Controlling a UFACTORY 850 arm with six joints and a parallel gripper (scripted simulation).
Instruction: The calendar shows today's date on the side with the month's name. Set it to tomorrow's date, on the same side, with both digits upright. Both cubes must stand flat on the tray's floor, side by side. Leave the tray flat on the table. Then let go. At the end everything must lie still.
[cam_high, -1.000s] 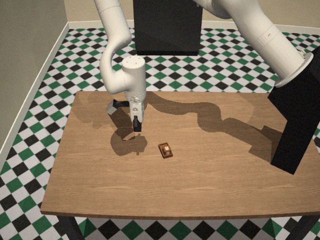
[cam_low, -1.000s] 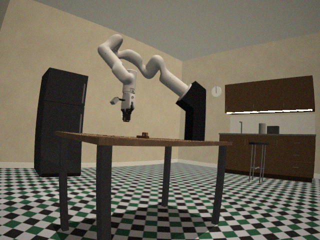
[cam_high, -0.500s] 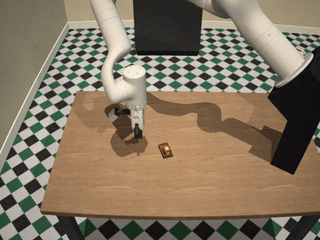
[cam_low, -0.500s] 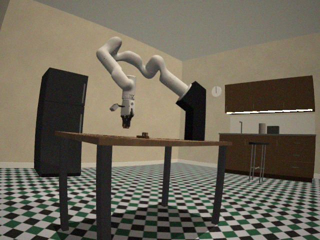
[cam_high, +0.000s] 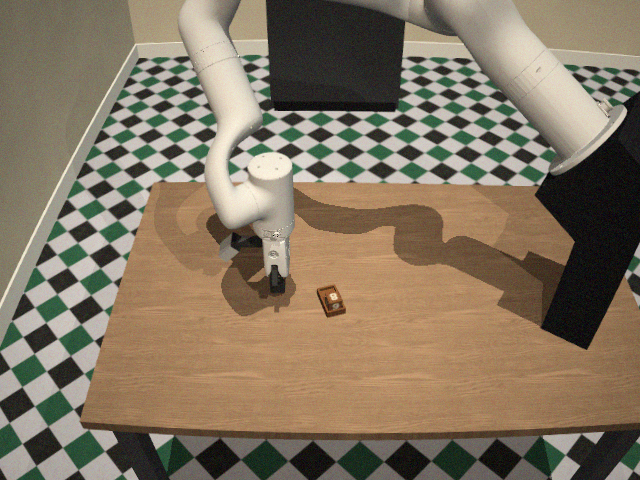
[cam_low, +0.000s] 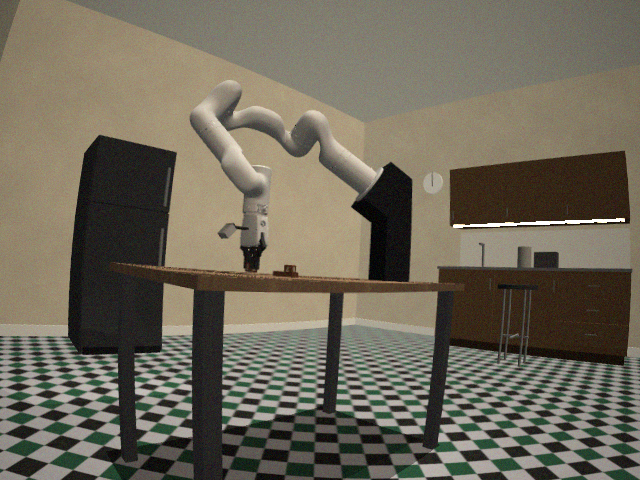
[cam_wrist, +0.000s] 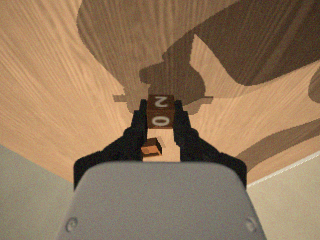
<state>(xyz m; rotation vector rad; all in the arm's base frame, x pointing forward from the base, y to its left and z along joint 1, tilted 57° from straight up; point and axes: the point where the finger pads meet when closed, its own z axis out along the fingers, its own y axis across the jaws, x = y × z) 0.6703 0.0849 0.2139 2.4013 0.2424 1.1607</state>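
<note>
Right now my hand is 20 mm above the brown calendar cube.
</note>
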